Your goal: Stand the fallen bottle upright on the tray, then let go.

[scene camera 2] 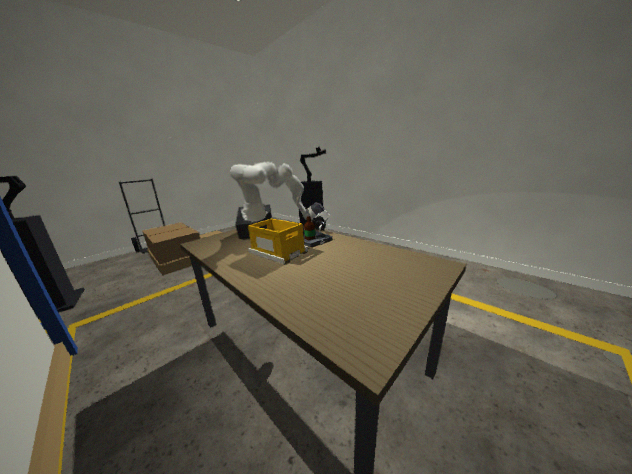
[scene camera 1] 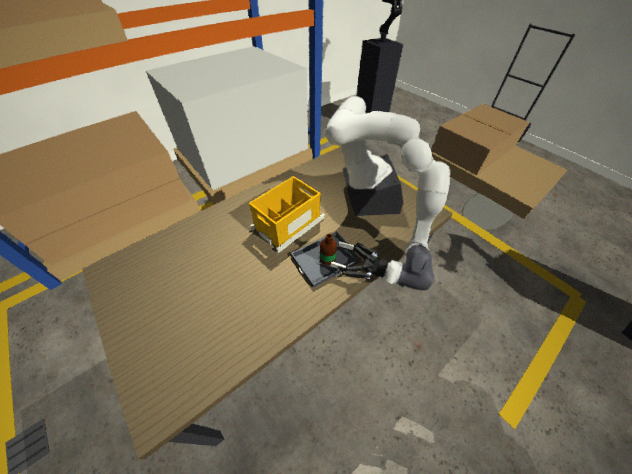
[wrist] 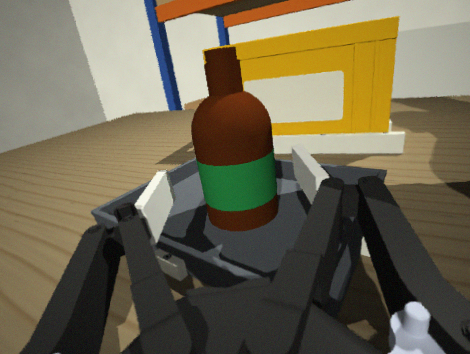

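Note:
A brown bottle with a green band point(scene camera 1: 328, 248) point(scene camera 2: 309, 229) point(wrist: 236, 150) stands upright on the dark grey tray point(scene camera 1: 313, 281) point(scene camera 2: 326, 239) point(wrist: 360, 173). My gripper point(scene camera 1: 341, 255) point(wrist: 231, 172) is open and low over the tray, reaching in from the table's edge side. In the wrist view its two white fingertip pads stand apart, one to the left and one to the right of the bottle, with a gap on each side. In scene camera 2's view the fingers are too small and partly hidden to make out.
A yellow crate with dividers point(scene camera 1: 298, 224) point(scene camera 2: 276, 239) point(wrist: 372, 85) stands on a white base beside the tray, beyond the bottle in the wrist view. The wooden table point(scene camera 1: 204, 326) point(scene camera 2: 357, 295) extends past the crate and tray. Blue and orange shelving point(scene camera 1: 315, 76) stands behind the table.

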